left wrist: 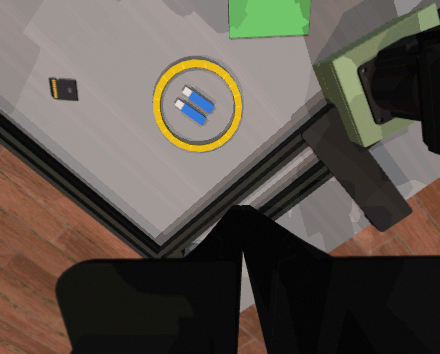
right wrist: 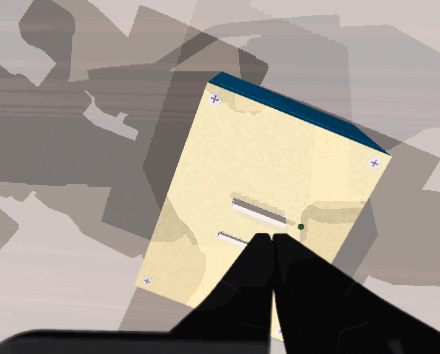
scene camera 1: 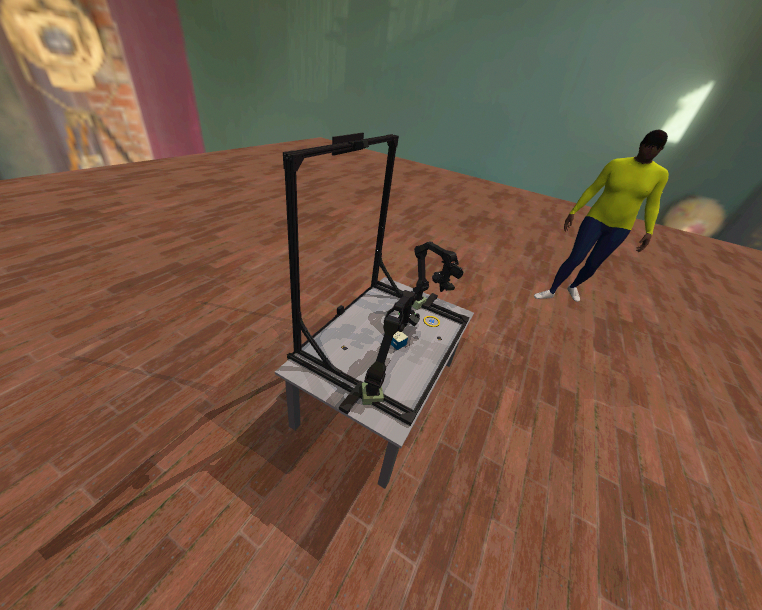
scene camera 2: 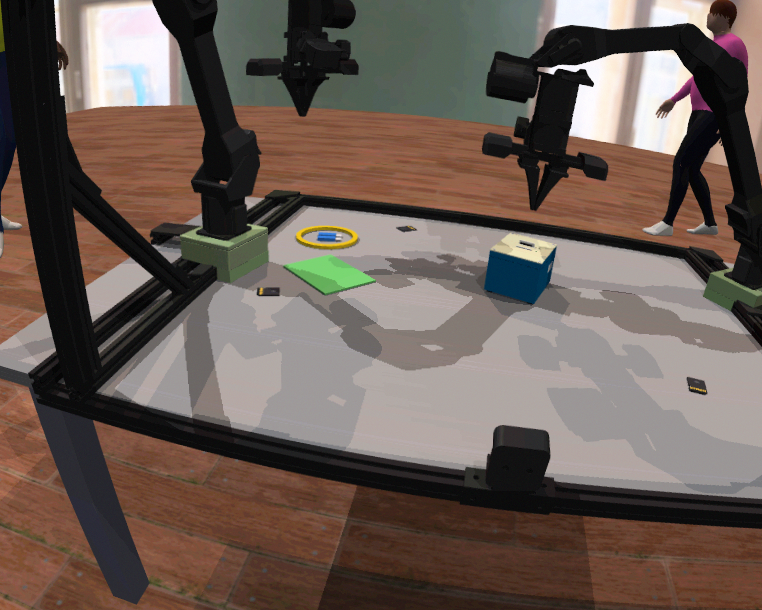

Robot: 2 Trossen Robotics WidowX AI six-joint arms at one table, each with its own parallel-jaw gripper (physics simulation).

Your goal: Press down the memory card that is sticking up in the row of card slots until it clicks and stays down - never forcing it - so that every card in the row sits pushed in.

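Frame: origin at the left arm's base, x ahead, y down, z left, level; metres.
Seen in the pictures: left gripper, fingertip midpoint: point(left wrist: 240, 214) point(scene camera 1: 440, 291) point(scene camera 2: 302, 116); right gripper, fingertip midpoint: point(right wrist: 269, 247) point(scene camera 2: 533, 209); left arm's base at its link origin: point(left wrist: 397, 81) point(scene camera 1: 417, 297) point(scene camera 2: 224, 231); right arm's base at its link origin: point(scene camera 1: 372, 390) point(scene camera 2: 745, 280).
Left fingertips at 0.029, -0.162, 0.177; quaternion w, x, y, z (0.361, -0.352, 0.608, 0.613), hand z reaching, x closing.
Pixels of each thing's top centre, then the offset from my left fingertips to it, as dx, dy, dz.
- blue box with a cream top, top centre: point(right wrist: 251, 227) point(scene camera 2: 525, 246) point(scene camera 1: 397, 334) +0.399, +0.152, -0.007
- green sheet at its top centre: point(scene camera 2: 328, 272) +0.128, +0.216, -0.122
A blue box with a cream top point(scene camera 1: 399, 341) point(scene camera 2: 519, 274) point(right wrist: 250, 150) stands on the table and holds a row of two card slots. In the right wrist view one card point(right wrist: 259, 213) stands up from the top; the other card point(right wrist: 232, 238) looks lower and is partly hidden by the fingers. The raised card also shows small in scene camera 2 point(scene camera 2: 526, 243). My right gripper point(scene camera 2: 534, 207) point(right wrist: 269, 247) is shut and empty, tips down, above the box top and apart from it. My left gripper point(scene camera 2: 301, 114) point(left wrist: 240, 214) is shut and empty, high above the table's far left part.
A yellow ring point(scene camera 2: 298, 239) point(left wrist: 157, 105) surrounds two blue sticks point(left wrist: 194, 113). A green sheet point(scene camera 2: 328, 274) point(left wrist: 270, 20) lies nearby. Loose black cards lie at the back point(scene camera 2: 406, 228) point(left wrist: 63, 89), at left point(scene camera 2: 268, 291) and at right point(scene camera 2: 697, 385). A black frame rail point(scene camera 2: 254, 454) edges the table.
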